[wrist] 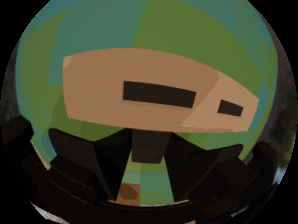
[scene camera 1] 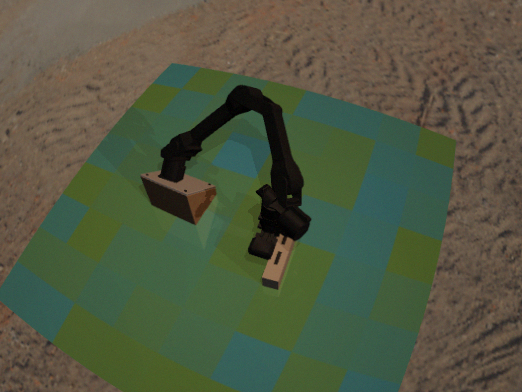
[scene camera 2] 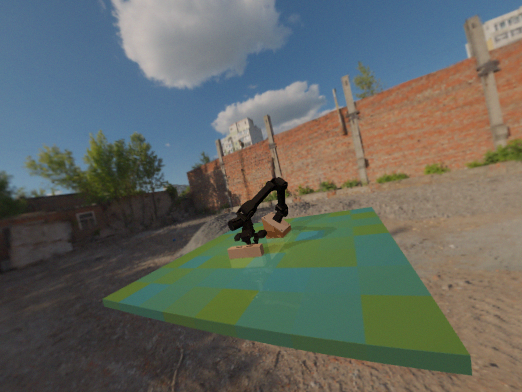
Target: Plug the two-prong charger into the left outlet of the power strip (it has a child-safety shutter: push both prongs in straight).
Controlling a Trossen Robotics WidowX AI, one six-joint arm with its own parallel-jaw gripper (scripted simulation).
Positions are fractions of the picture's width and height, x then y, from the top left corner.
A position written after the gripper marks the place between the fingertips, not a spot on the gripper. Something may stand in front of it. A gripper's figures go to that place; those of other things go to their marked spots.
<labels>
The gripper (wrist: 0.50,0.58): 0.10 m from the lens. A black charger (wrist: 0.49,0.65) is 0.07 m from the lens.
</labels>
